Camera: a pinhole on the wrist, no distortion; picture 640 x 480 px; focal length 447.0 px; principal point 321.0 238.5 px. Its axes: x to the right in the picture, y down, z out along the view. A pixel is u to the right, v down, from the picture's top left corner.
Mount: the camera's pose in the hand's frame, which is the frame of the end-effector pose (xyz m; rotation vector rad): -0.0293 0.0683 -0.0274 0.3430 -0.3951 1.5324
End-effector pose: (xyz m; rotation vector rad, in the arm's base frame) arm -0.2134 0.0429 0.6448 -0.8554 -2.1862 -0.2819
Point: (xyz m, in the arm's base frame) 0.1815 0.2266 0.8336
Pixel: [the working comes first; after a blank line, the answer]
In the camera's frame: 0.1695 -0.0505 -0.3668

behind the camera
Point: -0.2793 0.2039 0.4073
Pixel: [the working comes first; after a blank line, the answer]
In the camera's frame: 0.1583 0.0224 0.2570

596 277
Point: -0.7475 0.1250 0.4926
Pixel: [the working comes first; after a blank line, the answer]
In the camera's frame: -0.0941 -0.2398 0.5735

248 52
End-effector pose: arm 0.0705 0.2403 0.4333 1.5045 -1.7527 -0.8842
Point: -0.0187 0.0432 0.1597
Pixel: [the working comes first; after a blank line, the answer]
In the camera's frame: -0.1310 -0.2327 0.3268

outside the picture
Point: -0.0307 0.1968 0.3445
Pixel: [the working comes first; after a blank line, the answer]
In the camera's frame: -0.0101 -0.0865 0.1788

296 22
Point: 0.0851 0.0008 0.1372
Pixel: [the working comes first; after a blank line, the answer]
In the camera's frame: -0.2373 -0.2594 0.2941

outside the picture
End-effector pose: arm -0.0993 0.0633 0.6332 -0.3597 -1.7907 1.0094
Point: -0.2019 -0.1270 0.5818
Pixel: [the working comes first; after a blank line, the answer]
In the camera's frame: -0.0131 0.0704 0.2489

298 365
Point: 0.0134 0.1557 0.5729
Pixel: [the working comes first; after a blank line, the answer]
In the camera's frame: -0.0375 0.0029 -0.0992

behind the camera
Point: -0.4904 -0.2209 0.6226
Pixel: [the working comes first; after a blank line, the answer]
In the camera's frame: 0.0909 -0.0335 0.5175

399 210
